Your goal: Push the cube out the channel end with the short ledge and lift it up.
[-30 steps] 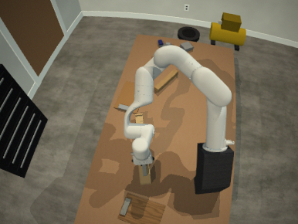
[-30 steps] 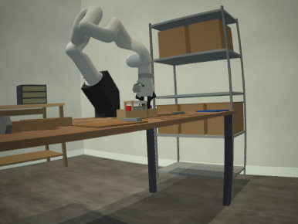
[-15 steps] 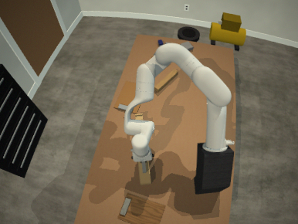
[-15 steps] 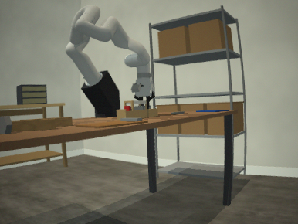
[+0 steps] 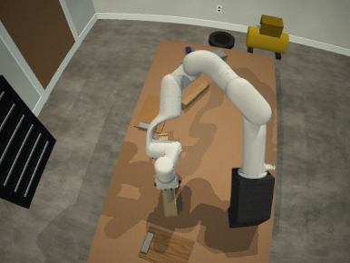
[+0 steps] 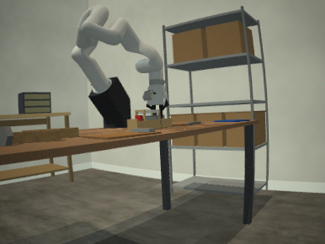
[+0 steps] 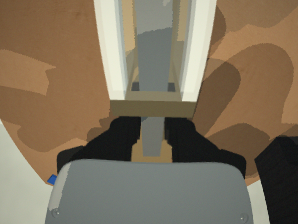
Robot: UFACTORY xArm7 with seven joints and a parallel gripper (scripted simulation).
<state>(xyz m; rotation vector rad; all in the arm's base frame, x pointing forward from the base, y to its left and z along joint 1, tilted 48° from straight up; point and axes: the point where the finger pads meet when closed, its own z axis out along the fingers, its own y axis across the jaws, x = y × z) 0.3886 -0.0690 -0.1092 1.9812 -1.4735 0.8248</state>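
Right now the red cube is 5 cm ahead of my hand, 23 cm to the right of it and 1 cm below it. The rest, counted from my hand: wooden channel: 3 cm ahead, 12 cm to the right, 1 cm below.
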